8 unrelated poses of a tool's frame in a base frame.
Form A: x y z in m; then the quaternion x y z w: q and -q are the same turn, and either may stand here.
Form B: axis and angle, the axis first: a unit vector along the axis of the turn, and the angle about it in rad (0 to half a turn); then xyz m. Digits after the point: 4 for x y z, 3 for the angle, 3 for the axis.
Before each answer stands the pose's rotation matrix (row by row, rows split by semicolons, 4 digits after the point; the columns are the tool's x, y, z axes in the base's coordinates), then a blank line. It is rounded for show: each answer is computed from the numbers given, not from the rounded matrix.
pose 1, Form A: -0.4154, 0.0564, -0.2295, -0.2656, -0.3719, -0.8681, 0.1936
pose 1, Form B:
-0.7839 0.5337 0.3172; -0.1386 -0.6484 0.7486; 0.6052 0.5429 0.5823

-0.271, -0.379, -0.885, 2.752, -0.4154, 0.0564, -0.2295
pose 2, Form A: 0.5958, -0.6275, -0.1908, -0.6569, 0.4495, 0.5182, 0.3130
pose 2, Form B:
0.0589 -0.9149 -0.3994; -0.2661 -0.4000 0.8770; -0.9621 0.0546 -0.2670

-0.692, 0.473, 0.546, 2.505, 0.5958, -0.6275, -0.1908
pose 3, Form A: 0.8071, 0.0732, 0.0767, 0.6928, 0.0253, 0.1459, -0.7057
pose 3, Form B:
0.9561 0.2410 0.1665; -0.1709 -0.0026 0.9853; 0.2379 -0.9705 0.0387

-0.978, -0.036, -0.206, 1.575, 0.8071, 0.0732, 0.0767
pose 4, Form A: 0.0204, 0.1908, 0.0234, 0.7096, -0.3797, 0.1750, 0.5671
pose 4, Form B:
0.6504 -0.7374 -0.1823; -0.3404 -0.0684 -0.9378; 0.6791 0.6720 -0.2955

0.862, -0.461, 0.212, 1.936, 0.0204, 0.1908, 0.0234
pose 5, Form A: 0.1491, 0.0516, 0.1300, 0.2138, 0.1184, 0.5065, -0.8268
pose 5, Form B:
0.4588 0.8883 0.0208; -0.7870 0.3954 0.4735; 0.4124 -0.2336 0.8805

-0.380, -0.211, -0.901, 1.195, 0.1491, 0.0516, 0.1300
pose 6, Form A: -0.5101, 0.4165, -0.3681, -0.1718, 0.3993, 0.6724, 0.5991
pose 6, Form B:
-0.2231 -0.9429 0.2474; 0.6685 0.0367 0.7428; -0.7095 0.3311 0.6221

-0.215, 0.499, 0.840, 1.857, -0.5101, 0.4165, -0.3681
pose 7, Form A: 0.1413, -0.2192, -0.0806, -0.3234, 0.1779, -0.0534, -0.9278
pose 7, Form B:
0.9310 -0.2142 -0.2956; -0.0160 0.7851 -0.6192; 0.3647 0.5812 0.7275

0.867, -0.477, 0.143, 0.764, 0.1413, -0.2192, -0.0806
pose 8, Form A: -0.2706, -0.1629, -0.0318, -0.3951, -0.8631, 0.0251, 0.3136
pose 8, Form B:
-0.4911 0.6663 -0.5612; 0.6977 0.6865 0.2045; 0.5215 -0.2911 -0.8021

-0.416, -0.909, 0.026, 2.504, -0.2706, -0.1629, -0.0318
